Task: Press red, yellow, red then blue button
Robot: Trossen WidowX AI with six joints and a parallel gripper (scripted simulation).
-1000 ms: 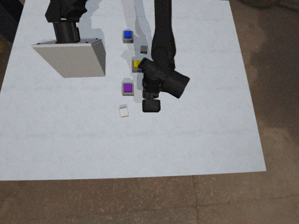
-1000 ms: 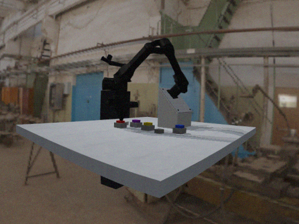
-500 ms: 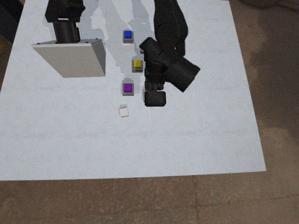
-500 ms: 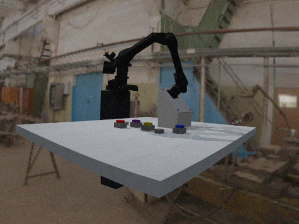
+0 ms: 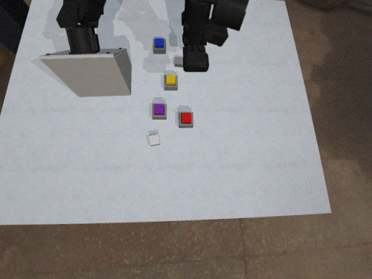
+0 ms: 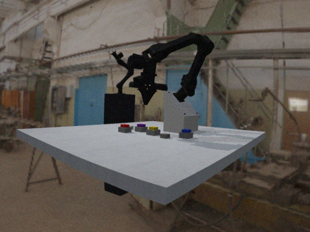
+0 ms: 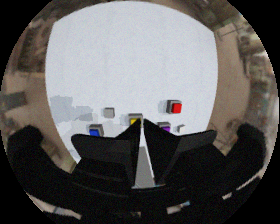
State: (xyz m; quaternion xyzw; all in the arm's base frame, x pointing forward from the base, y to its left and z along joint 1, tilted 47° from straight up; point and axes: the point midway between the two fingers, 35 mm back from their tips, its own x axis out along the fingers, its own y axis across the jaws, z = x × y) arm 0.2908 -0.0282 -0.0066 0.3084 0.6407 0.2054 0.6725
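Right now my gripper tip is 90 mm past the blue button, 170 mm to the right of it and 110 mm above it. From my gripper tip the other things lie so: small grey block: 20 mm behind, 100 mm to the left, 130 mm below; red button: 30 mm behind, 140 mm to the right, 110 mm below; yellow button: 60 mm behind, 10 mm to the left, 110 mm below.
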